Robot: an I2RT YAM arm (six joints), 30 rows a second.
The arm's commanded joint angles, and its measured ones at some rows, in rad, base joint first. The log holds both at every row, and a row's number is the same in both.
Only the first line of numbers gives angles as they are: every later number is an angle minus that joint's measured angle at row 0.
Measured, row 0: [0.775 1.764 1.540 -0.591 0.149 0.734]
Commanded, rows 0 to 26: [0.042 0.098 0.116 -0.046 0.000 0.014]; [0.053 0.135 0.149 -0.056 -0.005 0.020]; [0.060 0.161 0.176 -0.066 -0.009 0.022]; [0.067 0.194 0.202 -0.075 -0.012 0.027]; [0.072 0.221 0.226 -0.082 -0.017 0.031]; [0.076 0.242 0.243 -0.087 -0.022 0.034]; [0.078 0.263 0.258 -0.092 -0.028 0.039]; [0.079 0.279 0.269 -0.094 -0.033 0.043]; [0.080 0.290 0.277 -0.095 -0.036 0.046]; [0.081 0.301 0.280 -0.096 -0.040 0.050]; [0.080 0.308 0.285 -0.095 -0.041 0.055]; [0.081 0.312 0.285 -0.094 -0.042 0.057]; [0.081 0.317 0.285 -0.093 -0.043 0.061]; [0.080 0.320 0.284 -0.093 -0.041 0.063]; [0.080 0.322 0.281 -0.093 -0.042 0.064]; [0.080 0.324 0.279 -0.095 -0.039 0.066]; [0.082 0.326 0.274 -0.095 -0.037 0.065]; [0.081 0.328 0.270 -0.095 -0.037 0.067]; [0.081 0.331 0.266 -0.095 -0.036 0.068]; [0.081 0.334 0.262 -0.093 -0.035 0.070]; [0.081 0.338 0.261 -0.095 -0.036 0.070]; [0.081 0.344 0.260 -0.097 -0.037 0.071]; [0.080 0.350 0.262 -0.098 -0.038 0.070]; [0.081 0.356 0.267 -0.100 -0.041 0.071]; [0.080 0.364 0.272 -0.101 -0.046 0.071]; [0.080 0.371 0.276 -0.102 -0.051 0.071]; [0.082 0.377 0.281 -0.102 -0.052 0.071]
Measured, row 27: [0.082 0.376 0.242 -0.091 -0.048 0.057]
